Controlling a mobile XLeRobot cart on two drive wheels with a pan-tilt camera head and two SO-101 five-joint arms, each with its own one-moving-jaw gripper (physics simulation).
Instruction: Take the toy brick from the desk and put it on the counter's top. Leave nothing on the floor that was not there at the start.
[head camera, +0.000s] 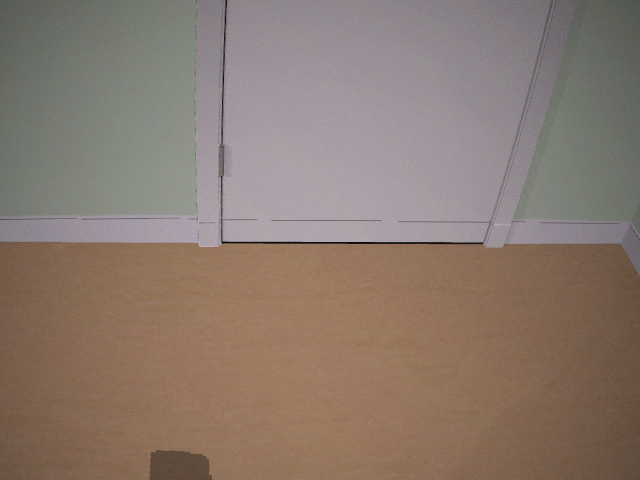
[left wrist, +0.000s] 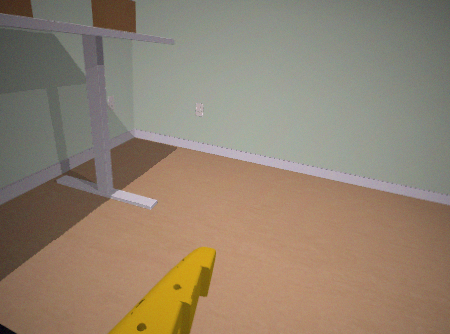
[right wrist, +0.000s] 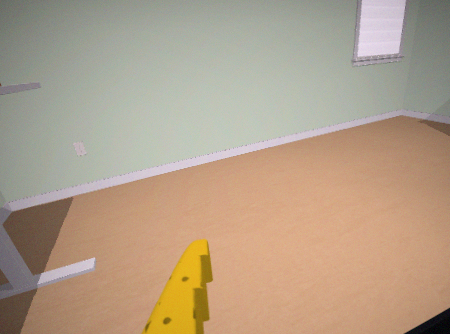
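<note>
The desk (left wrist: 155, 39) (right wrist: 22, 89) shows in part at the left of both wrist views, with a pale top edge, a leg and a flat foot. The toy brick and the counter do not show in any view. My left gripper (left wrist: 200, 267) is fully open, with one notched yellow jaw in view and the moving jaw out of the picture. My right gripper (right wrist: 196, 265) is fully open in the same way. Both jaws are well away from the desk and hold nothing.
Two brown box-shaped things (left wrist: 114, 16) (left wrist: 15, 7) stand on the desk. A closed white door (head camera: 361, 118) is ahead in the head view, beyond the wooden floor (head camera: 330, 335). A window (right wrist: 381, 27) is at the upper right of the right wrist view.
</note>
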